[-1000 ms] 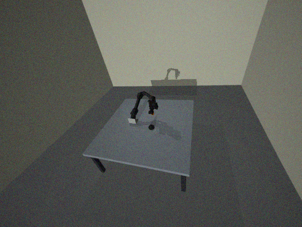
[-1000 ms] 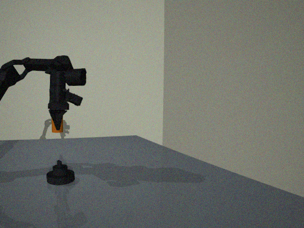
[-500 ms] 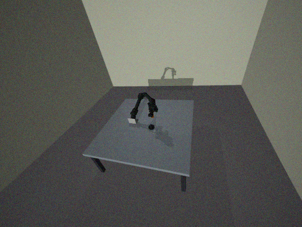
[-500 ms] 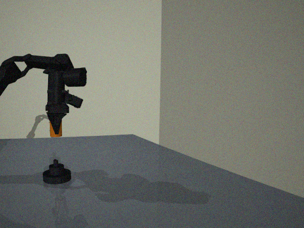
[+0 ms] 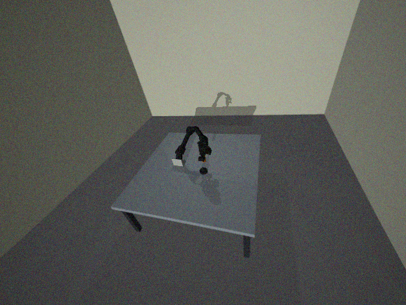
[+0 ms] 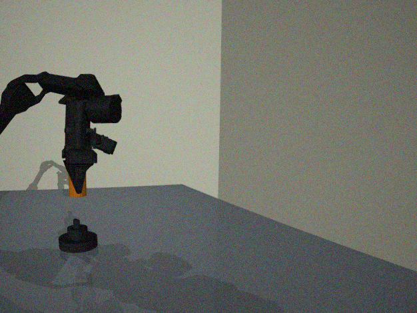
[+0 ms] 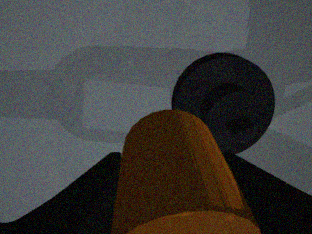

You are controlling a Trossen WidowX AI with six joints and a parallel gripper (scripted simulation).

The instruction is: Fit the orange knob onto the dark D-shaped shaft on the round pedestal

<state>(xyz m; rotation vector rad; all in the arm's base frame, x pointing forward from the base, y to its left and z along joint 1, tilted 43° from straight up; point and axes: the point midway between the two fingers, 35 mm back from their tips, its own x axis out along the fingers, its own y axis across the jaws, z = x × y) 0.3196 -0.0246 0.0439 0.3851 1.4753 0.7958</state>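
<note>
My gripper tip is now 80 mm above the dark round pedestal and 50 mm to the left of it. Also, from my gripper tip: orange knob (20 mm above).
</note>
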